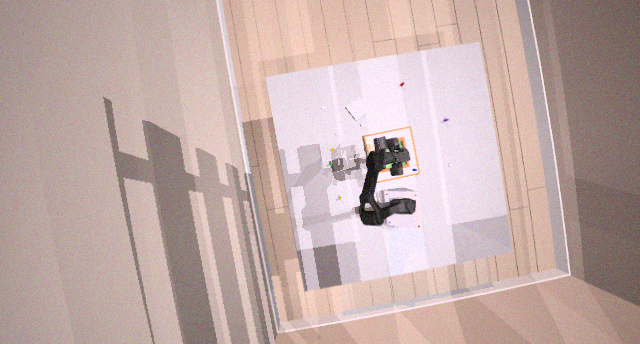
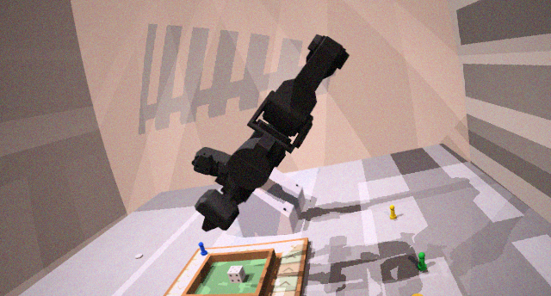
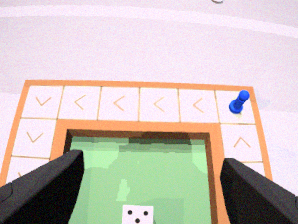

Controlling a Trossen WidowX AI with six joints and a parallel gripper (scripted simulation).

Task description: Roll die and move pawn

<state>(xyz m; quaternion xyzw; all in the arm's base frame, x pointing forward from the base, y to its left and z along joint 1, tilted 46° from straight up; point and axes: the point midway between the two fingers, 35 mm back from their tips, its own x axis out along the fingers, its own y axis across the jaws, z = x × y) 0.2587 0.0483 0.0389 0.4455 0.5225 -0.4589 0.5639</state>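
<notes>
The blue pawn lies 80 mm behind my gripper tip, 120 mm to the right of it and 120 mm below it. Also, from my gripper tip: purple pawn 210 mm ahead, 320 mm to the right, 130 mm below; then green pawn 40 mm behind, 370 mm to the left, 130 mm below; then white die 10 mm to the left, 100 mm below.
</notes>
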